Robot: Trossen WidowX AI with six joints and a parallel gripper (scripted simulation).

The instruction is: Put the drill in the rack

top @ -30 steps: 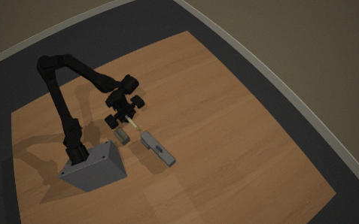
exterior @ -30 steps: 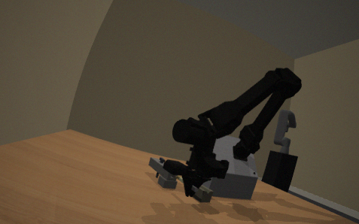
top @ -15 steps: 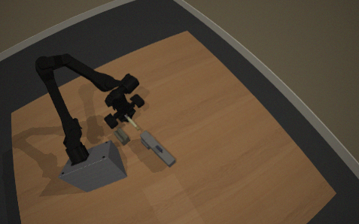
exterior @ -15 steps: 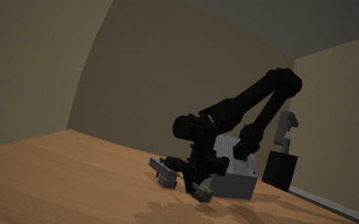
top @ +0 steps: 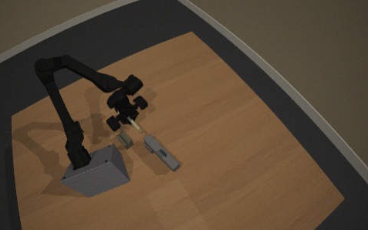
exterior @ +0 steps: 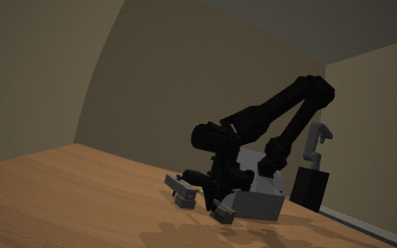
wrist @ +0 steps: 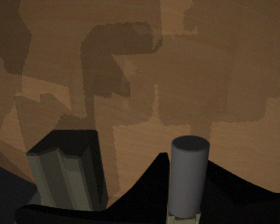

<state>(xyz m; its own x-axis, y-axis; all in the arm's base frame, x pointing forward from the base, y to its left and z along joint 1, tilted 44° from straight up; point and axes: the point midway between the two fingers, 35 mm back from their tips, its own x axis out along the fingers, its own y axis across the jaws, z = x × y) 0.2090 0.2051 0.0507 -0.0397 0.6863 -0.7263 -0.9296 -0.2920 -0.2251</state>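
My gripper tip is now 10 mm short of the cylindrical drill, 40 mm to the left of it and 30 mm below it. The rest, counted from my gripper tip: long grey block (80 mm ahead, 180 mm to the right); blue key (80 mm ahead, 210 mm to the right, 10 mm above); olive-grey rack (60 mm behind, 60 mm to the right, 20 mm below).
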